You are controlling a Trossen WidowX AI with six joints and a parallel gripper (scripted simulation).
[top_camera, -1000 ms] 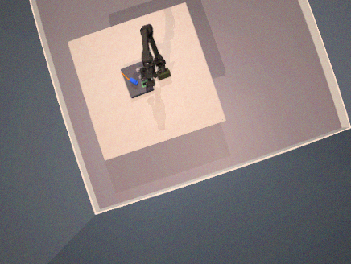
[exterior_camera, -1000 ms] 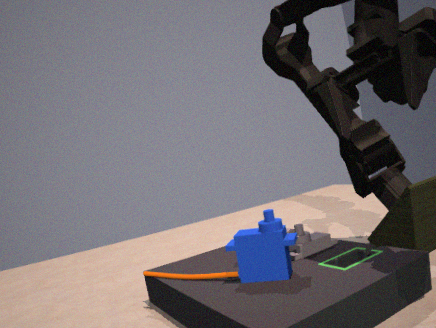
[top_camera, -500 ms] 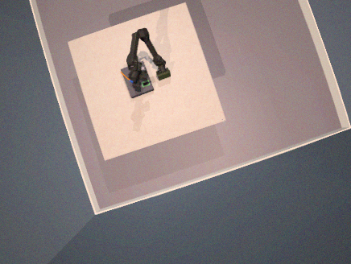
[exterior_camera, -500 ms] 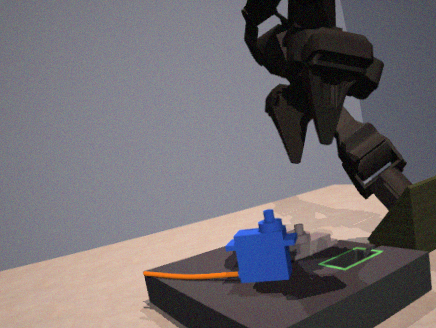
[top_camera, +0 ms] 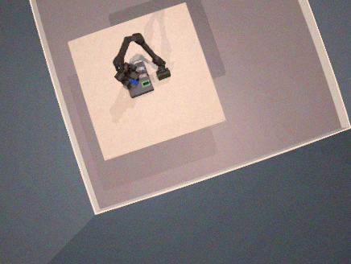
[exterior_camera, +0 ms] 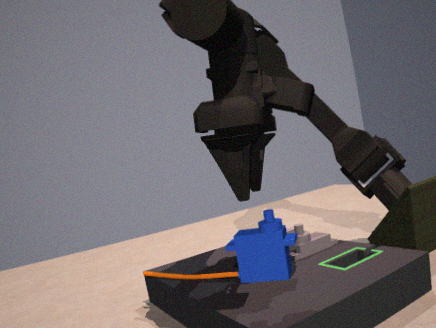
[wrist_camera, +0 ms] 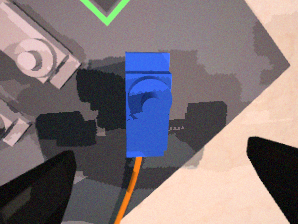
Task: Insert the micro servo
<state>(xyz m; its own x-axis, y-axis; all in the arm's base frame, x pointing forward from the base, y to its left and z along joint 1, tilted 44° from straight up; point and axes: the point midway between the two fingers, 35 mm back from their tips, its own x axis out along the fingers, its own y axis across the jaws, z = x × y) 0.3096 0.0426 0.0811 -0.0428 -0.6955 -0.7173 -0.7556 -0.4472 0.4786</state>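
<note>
My gripper tip is 3 cm to the left of the dark grey deck and 12 cm above it.
</note>
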